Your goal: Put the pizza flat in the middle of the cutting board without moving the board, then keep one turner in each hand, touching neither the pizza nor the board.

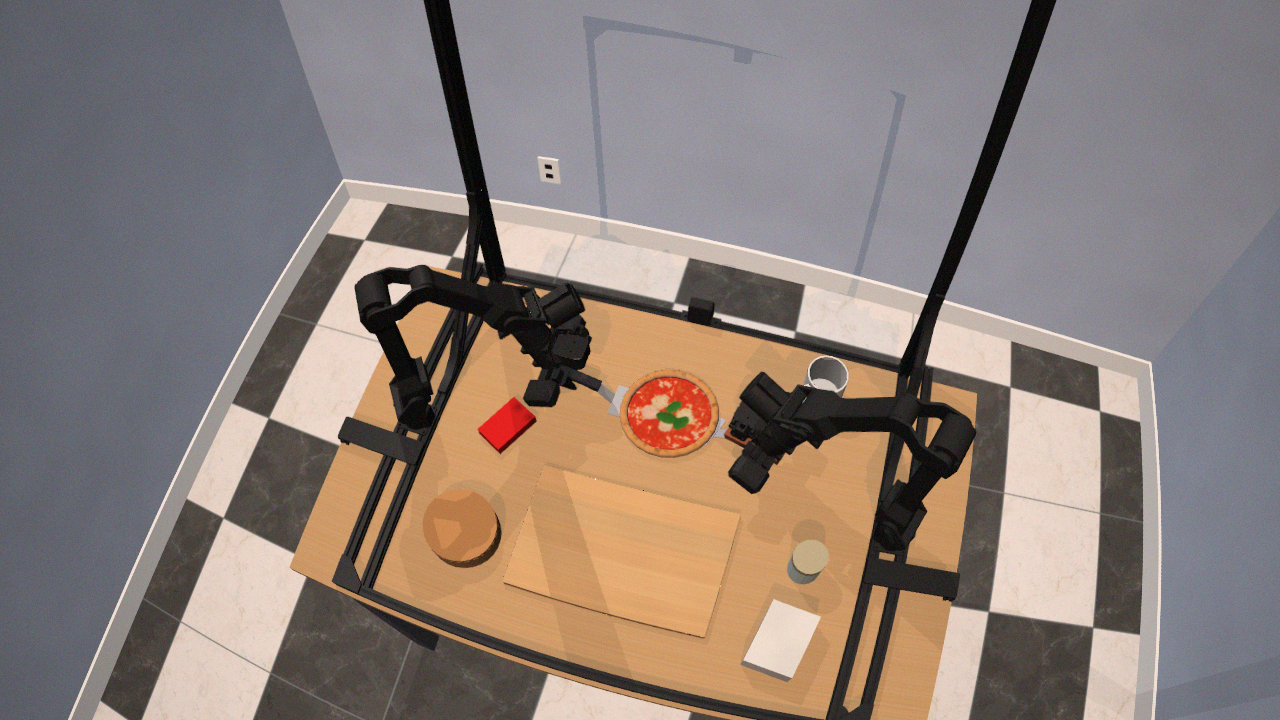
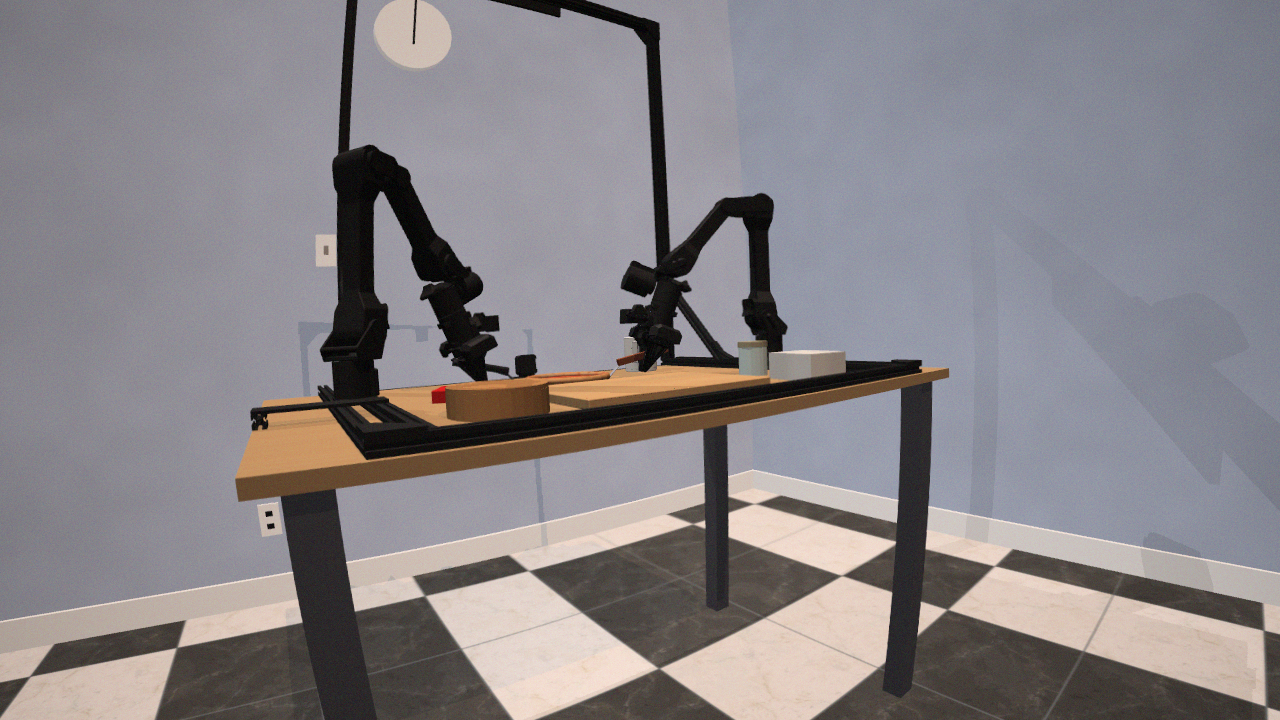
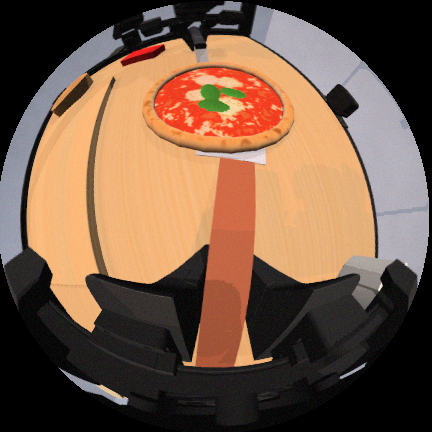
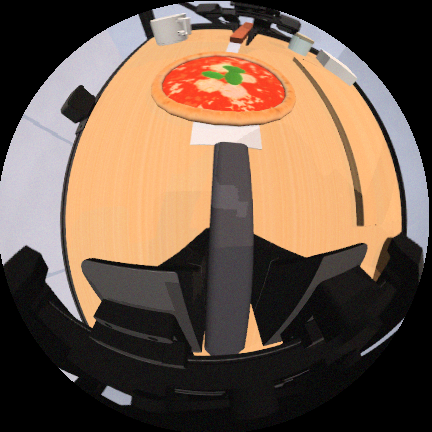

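Note:
The pizza (image 1: pixel 669 412) (image 2: pixel 572 377) (image 3: pixel 220 100) (image 4: pixel 225 92) lies flat behind the cutting board (image 1: pixel 622 555) (image 2: pixel 662 385), with turner blades under its opposite sides. My left gripper (image 3: pixel 222 250) (image 2: pixel 646 365) is shut on the brown handle of the left turner (image 3: pixel 232 200); a strip of its blade shows at the crust. My right gripper (image 4: pixel 222 232) (image 1: pixel 568 377) is shut on the dark grey handle of the right turner (image 4: pixel 232 200) (image 1: pixel 617 400); its blade goes under the crust. The blade tips are hidden, and I cannot tell whether the pizza is raised.
A red block (image 1: pixel 507 424) (image 3: pixel 143 54) lies near my right gripper. A round wooden block (image 1: pixel 460 526) (image 2: pixel 497 400) stands left of the board. A mug (image 1: pixel 827 377) (image 4: pixel 170 29) stands behind my left arm. A jar (image 1: pixel 809 559) and white box (image 1: pixel 781 639) stand right of the board.

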